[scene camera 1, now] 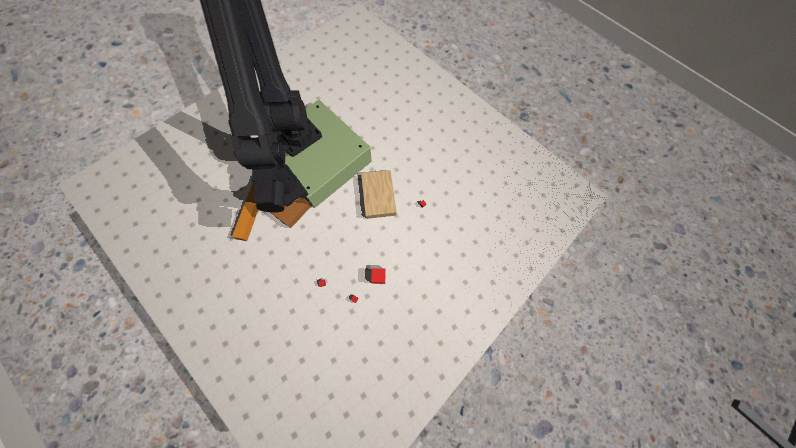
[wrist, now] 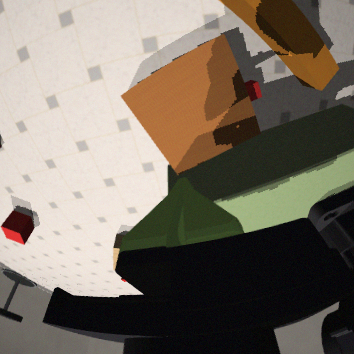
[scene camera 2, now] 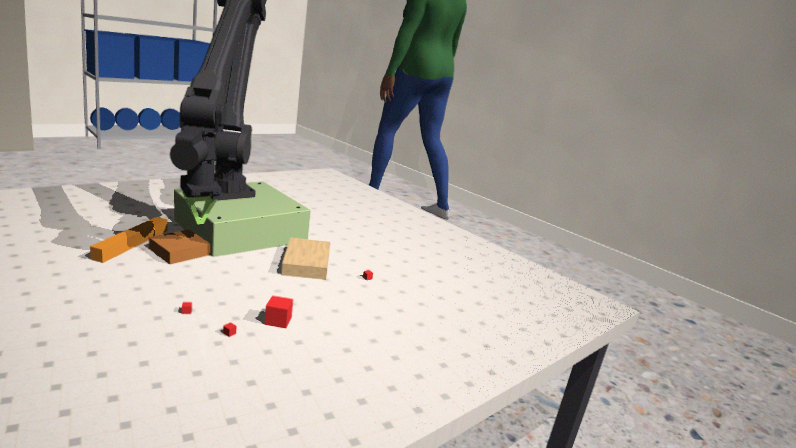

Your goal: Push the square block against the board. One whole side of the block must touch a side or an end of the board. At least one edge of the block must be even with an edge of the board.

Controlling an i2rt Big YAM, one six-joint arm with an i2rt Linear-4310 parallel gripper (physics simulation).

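Places are measured from the arm's base along level axes (x right, y ahead, z up), in centimetres.
Pixels of known places: gripper, fingertip midpoint: (scene camera 1: 297, 198) (wrist: 183, 183) (scene camera 2: 200, 224); arm's base at its link origin: (scene camera 1: 300, 138) (wrist: 328, 223) (scene camera 2: 228, 193).
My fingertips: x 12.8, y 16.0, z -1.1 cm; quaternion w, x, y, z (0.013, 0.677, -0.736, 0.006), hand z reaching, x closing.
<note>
For each thing: its top centre in the pictures, then the offset to it from my fingertips. Level surfaces: height alone.
- square brown block at its top centre: (wrist: 197, 113) (scene camera 2: 179, 240) (scene camera 1: 287, 204) dz -4.6, dx +3.6, dy -2.9 cm
- light wooden block at its top centre: (scene camera 2: 307, 251) (scene camera 1: 378, 192) dz -4.6, dx -21.0, dy +12.7 cm
- red cube at its top centre: (scene camera 2: 279, 302) (wrist: 12, 235) (scene camera 1: 378, 275) dz -3.5, dx -3.4, dy +33.1 cm
- table at its surface level: dz -7.5 cm
The square brown block (scene camera 1: 293, 212) (scene camera 2: 178, 246) (wrist: 182, 109) lies flat against the front left corner of the green base. The long orange board (scene camera 1: 244, 220) (scene camera 2: 124, 239) (wrist: 293, 43) lies to its left, at an angle to it. In the wrist view a gap with a small red cube (wrist: 253, 90) shows between them. My gripper (scene camera 2: 201, 217) (wrist: 183, 183) is shut and empty, its green fingers pointing down just above the block's edge by the base. The arm hides the fingers in scene camera 1.
The green base (scene camera 1: 333, 156) (scene camera 2: 250, 222) carries the arm. A light wooden block (scene camera 1: 378, 193) (scene camera 2: 305, 258), a red cube (scene camera 1: 377, 274) (scene camera 2: 278, 310) (wrist: 18, 226) and small red cubes (scene camera 1: 421, 203) (scene camera 1: 321, 282) lie on the table (scene camera 1: 445, 139). A person (scene camera 2: 423, 84) walks behind.
</note>
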